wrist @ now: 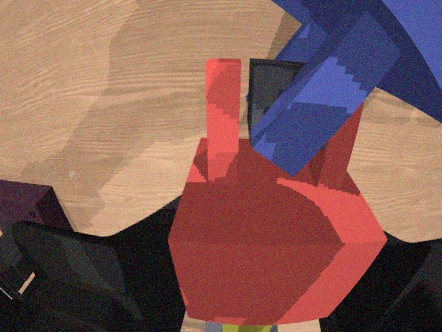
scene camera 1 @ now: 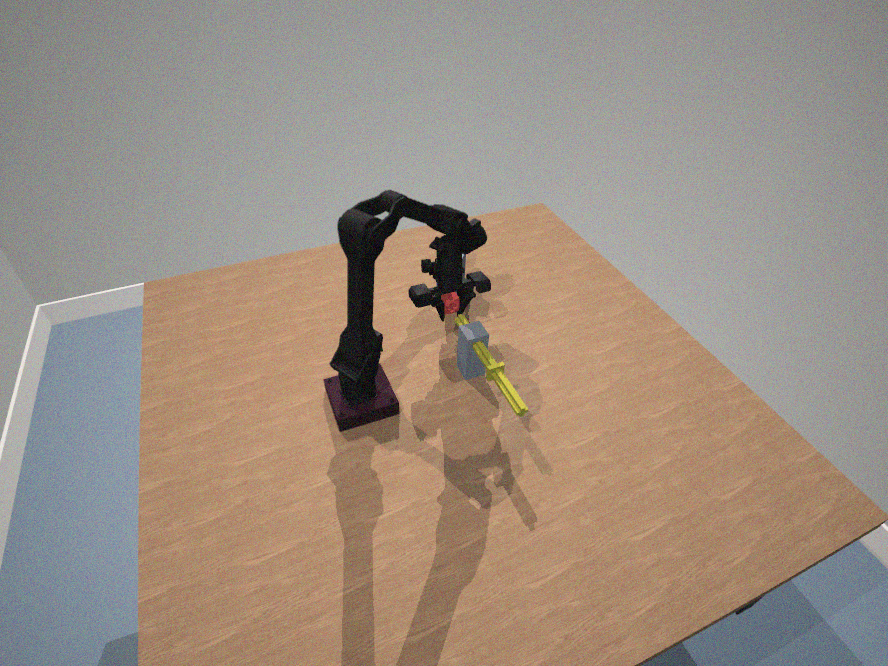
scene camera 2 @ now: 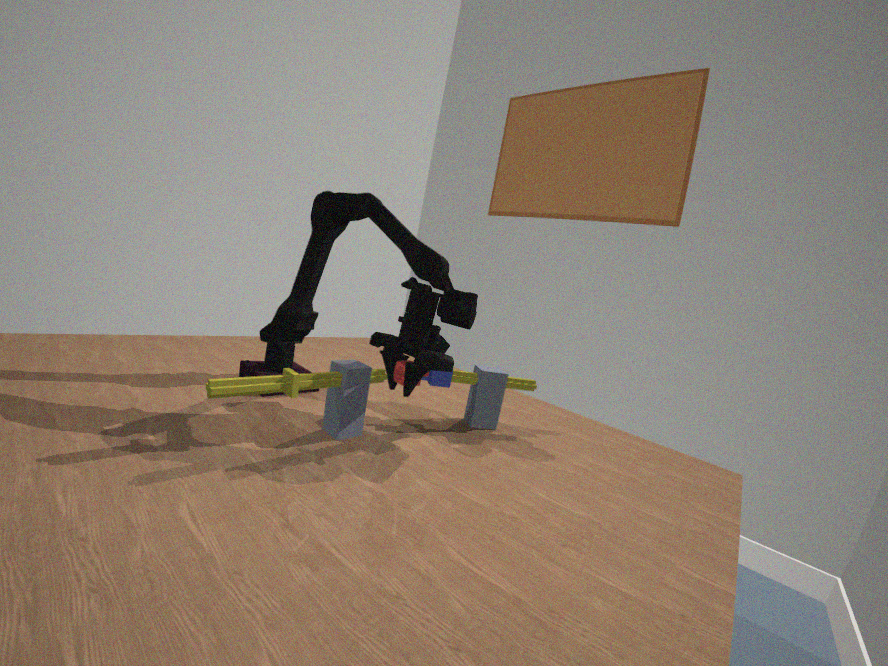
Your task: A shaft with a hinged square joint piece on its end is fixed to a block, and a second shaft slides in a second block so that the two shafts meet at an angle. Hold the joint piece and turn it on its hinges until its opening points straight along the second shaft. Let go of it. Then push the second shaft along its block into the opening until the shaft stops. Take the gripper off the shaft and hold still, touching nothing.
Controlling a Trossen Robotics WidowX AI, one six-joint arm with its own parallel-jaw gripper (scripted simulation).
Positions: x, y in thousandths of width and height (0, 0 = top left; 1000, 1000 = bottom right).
Labels:
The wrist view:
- my gripper: 576, 577
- red joint piece: 562, 724

